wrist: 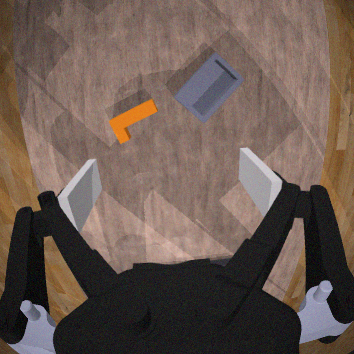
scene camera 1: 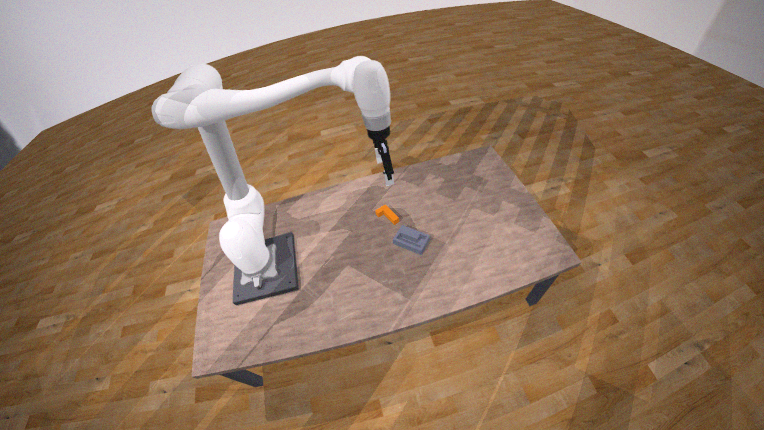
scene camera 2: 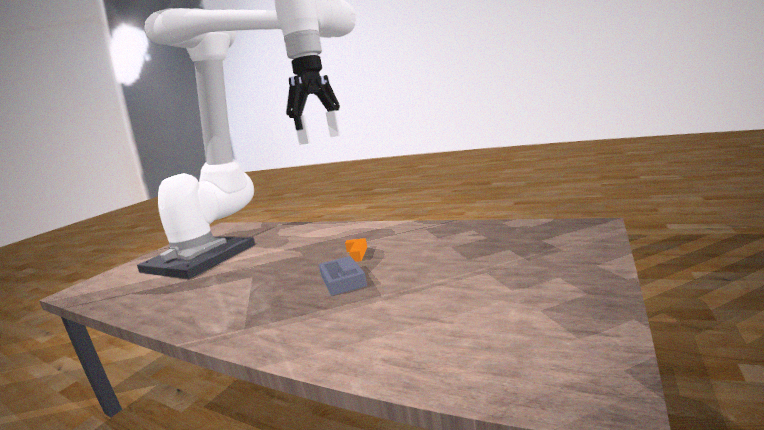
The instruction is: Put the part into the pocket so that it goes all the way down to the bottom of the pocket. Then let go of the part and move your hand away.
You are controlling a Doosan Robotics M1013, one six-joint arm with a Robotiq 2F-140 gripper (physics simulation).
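Places are measured from the arm's base along level axes (x ahead, y left, z up), in millimetres.
Where they show: gripper, fingertip midpoint: (wrist: 168, 168) (scene camera 1: 385, 172) (scene camera 2: 320, 140); arm's base, origin of the base link: (scene camera 1: 259, 265) (scene camera 2: 193, 249).
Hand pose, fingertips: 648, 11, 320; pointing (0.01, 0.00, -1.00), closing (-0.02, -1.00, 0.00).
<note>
Things, the pixels of their top centre, and the offset from my fingertips, as dx, dy, dz. "*": a spot on its surface instead. Level surfaces: height alone.
- orange L-shaped piece, middle of its top: (wrist: 135, 121) (scene camera 2: 352, 245) (scene camera 1: 386, 214) -9, +72, -321
- blue-grey block, middle of its top: (wrist: 209, 87) (scene camera 2: 340, 268) (scene camera 1: 411, 237) +55, -99, -314
- recessed pocket, surface spot: (wrist: 216, 91) * +43, -120, -345
- wooden table, its level: dz -351
The part, an orange L-shaped piece (scene camera 1: 388, 214) (scene camera 2: 356, 248) (wrist: 134, 116), lies on the table beside the pocket block, apart from it. The blue-grey block (scene camera 1: 411, 245) (scene camera 2: 346, 285) (wrist: 193, 89) with the recessed pocket (wrist: 216, 91) stands on the table, its opening facing up. No part sits in the pocket. My gripper (scene camera 2: 318, 133) (wrist: 168, 168) is open and empty, high above the table. In the wrist view the part and the block lie beyond the fingertips, the part to the left and the block to the right. In scene camera 1 the fingers overlap each other.
The wooden table (scene camera 1: 331, 325) (scene camera 2: 481, 363) carries the arm's dark base plate (scene camera 1: 289, 267) (scene camera 2: 187, 268) at its left side. The white arm (scene camera 1: 267, 96) (scene camera 2: 213, 106) reaches over the table from there. Shadows fall across the table around the part and the block.
</note>
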